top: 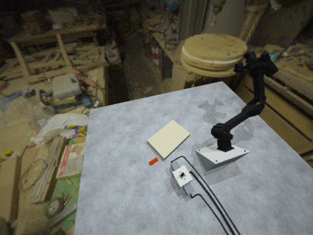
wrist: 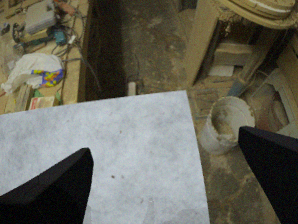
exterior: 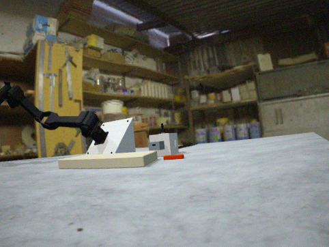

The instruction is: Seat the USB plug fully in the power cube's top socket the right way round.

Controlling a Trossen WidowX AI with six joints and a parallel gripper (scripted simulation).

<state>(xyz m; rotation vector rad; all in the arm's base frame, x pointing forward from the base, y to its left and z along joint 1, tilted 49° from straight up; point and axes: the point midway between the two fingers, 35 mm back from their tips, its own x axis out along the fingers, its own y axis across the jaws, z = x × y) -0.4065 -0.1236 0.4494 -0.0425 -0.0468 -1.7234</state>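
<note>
My gripper tip is now 720 mm short of the USB plug, 470 mm to the right of it and 140 mm above it. The rest, counted from my gripper tip: flat beige board (680 mm ahead, 230 mm to the left, 210 mm below); then orange block (830 mm ahead, 330 mm to the left, 220 mm below); then grey socket (720 mm ahead, 480 mm to the left, 160 mm below).
</note>
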